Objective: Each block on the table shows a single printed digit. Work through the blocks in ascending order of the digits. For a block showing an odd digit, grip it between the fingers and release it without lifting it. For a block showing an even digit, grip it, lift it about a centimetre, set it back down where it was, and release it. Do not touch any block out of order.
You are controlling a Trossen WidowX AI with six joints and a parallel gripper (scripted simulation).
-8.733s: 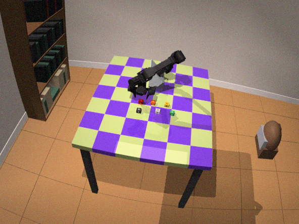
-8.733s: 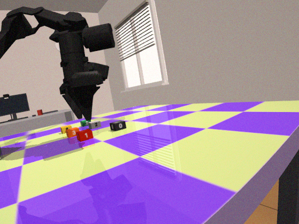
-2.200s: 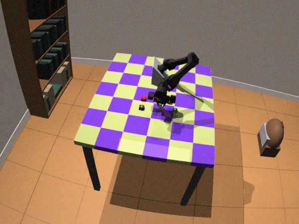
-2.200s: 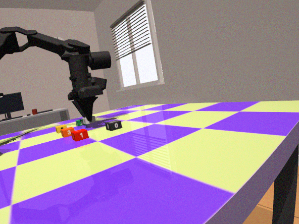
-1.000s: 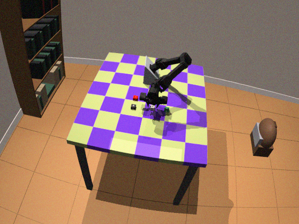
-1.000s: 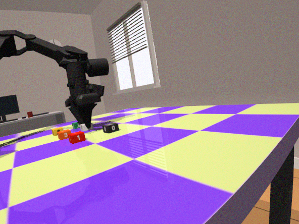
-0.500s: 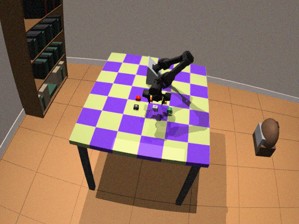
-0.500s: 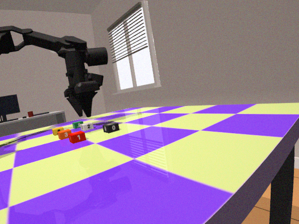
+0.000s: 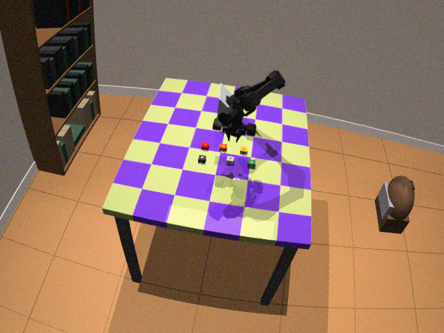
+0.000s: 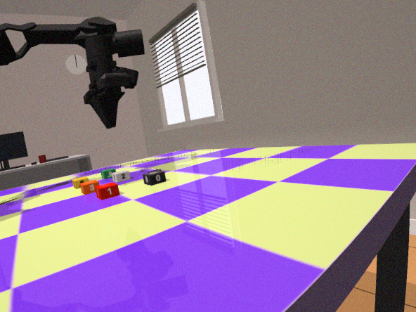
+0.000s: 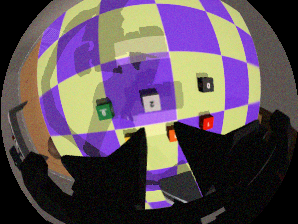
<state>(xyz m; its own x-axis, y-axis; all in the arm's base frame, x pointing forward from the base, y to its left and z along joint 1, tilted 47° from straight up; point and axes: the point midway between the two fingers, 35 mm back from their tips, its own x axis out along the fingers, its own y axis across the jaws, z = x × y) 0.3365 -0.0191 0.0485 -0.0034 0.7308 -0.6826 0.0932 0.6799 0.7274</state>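
Right now my gripper tip is 80 mm past the orange block marked 3, 40 mm to the left of it and 110 mm above it. Round my gripper tip: yellow block (80 mm behind, 60 mm to the left, 110 mm below); then white block marked 2 (110 mm below); then green block (10 mm ahead, 100 mm to the left, 110 mm below).
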